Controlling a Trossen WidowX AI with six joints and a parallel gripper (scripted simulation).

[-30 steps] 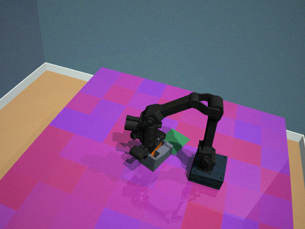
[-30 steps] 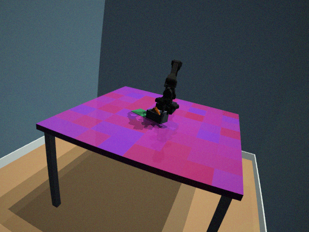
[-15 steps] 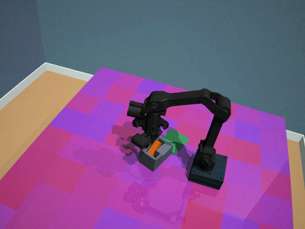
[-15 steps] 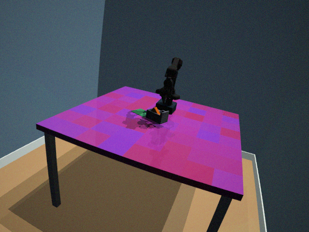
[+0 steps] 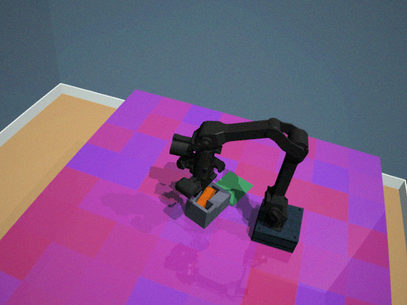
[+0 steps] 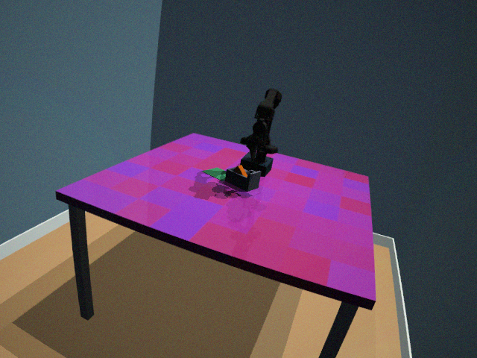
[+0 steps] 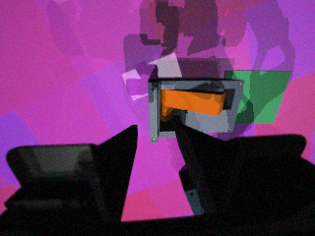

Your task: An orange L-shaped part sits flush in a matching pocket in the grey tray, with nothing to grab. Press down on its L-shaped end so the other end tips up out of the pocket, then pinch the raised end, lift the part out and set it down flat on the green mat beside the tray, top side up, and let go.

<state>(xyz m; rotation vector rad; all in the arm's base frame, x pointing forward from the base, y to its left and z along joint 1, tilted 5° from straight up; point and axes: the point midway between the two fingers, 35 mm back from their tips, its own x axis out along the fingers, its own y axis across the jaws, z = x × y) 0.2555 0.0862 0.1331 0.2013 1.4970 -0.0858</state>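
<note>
Now: gripper tip 100 mm above the orange L-shaped part, 40 mm to the left of it and 20 mm past it. Also, from my gripper tip: green mat (220 mm to the right, 160 mm below, 50 mm behind).
</note>
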